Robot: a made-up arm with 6 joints. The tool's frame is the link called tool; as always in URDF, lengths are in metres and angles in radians. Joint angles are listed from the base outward. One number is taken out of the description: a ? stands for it. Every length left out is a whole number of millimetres.
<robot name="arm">
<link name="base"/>
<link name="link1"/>
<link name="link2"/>
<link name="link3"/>
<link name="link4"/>
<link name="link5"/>
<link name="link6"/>
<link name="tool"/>
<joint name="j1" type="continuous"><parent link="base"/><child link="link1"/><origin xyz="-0.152 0.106 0.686" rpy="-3.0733 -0.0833 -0.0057"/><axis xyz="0 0 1"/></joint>
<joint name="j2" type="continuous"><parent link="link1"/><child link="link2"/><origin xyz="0.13 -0.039 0" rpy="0.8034 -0.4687 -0.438"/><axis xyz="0 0 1"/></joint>
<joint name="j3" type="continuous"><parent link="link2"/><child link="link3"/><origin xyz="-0.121 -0.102 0" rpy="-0.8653 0.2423 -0.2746"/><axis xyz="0 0 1"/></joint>
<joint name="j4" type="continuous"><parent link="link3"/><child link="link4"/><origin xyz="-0.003 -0.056 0" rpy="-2.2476 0.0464 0.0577"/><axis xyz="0 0 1"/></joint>
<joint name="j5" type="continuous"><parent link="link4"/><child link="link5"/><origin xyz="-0.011 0.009 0" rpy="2.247 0.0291 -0.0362"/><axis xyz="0 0 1"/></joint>
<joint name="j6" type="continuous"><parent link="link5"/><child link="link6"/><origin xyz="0.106 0.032 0" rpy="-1.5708 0 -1.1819"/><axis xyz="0 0 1"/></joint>
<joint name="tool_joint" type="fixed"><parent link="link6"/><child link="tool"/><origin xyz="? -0.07 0" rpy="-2.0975 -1.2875 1.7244"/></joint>
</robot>
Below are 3 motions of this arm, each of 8 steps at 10 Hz.
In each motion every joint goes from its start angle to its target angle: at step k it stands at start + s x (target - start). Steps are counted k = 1, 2, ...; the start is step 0. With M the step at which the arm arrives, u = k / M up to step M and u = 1 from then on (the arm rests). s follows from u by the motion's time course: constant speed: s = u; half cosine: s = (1 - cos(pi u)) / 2; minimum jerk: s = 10 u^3 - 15 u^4 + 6 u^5.
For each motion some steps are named. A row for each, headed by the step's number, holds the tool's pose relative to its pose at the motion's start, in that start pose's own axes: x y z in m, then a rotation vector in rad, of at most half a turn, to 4 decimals.
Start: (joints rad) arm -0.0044 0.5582 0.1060 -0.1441 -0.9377 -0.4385
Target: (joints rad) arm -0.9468 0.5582 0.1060 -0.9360 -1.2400 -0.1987
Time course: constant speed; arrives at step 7
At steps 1, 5, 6, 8:
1: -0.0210 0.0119 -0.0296 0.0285 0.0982 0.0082
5: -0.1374 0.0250 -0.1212 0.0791 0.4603 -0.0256
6: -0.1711 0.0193 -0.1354 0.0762 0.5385 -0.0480
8: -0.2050 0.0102 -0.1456 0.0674 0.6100 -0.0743

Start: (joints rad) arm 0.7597 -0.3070 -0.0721 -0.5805 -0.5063 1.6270
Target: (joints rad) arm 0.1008 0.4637 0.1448 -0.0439 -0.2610 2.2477
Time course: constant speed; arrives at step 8
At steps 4, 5, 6, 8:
4: 0.0039 -0.0484 -0.0374 0.1234 -0.0781 0.0015
5: 0.0030 -0.0626 -0.0425 0.1463 -0.0826 0.0059
6: 0.0011 -0.0772 -0.0458 0.1668 -0.0805 0.0100
8: -0.0066 -0.1072 -0.0472 0.2019 -0.0564 0.0133

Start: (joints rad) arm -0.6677 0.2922 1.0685 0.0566 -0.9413 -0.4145
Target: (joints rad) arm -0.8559 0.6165 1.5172 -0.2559 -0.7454 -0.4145
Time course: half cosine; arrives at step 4
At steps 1, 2, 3, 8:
1: -0.0051 -0.0079 0.0033 -0.0464 -0.0490 -0.1169
2: -0.0235 -0.0210 0.0135 -0.1647 -0.1887 -0.3851
3: -0.0483 -0.0244 0.0241 -0.2852 -0.3595 -0.6320
8: -0.0598 -0.0229 0.0278 -0.3337 -0.4396 -0.7275

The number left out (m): -0.02
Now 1 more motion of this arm.
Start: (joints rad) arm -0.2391 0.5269 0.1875 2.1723 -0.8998 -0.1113
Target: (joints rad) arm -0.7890 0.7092 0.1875 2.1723 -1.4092 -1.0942
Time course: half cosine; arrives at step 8
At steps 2, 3, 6, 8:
2: 0.0200 0.0100 -0.0067 -0.0794 0.0933 0.1139
3: 0.0425 0.0246 -0.0142 -0.1728 0.1810 0.2542
6: 0.1078 0.1023 -0.0399 -0.5162 0.3297 0.8094
8: 0.1194 0.1298 -0.0465 -0.6126 0.3252 0.9734

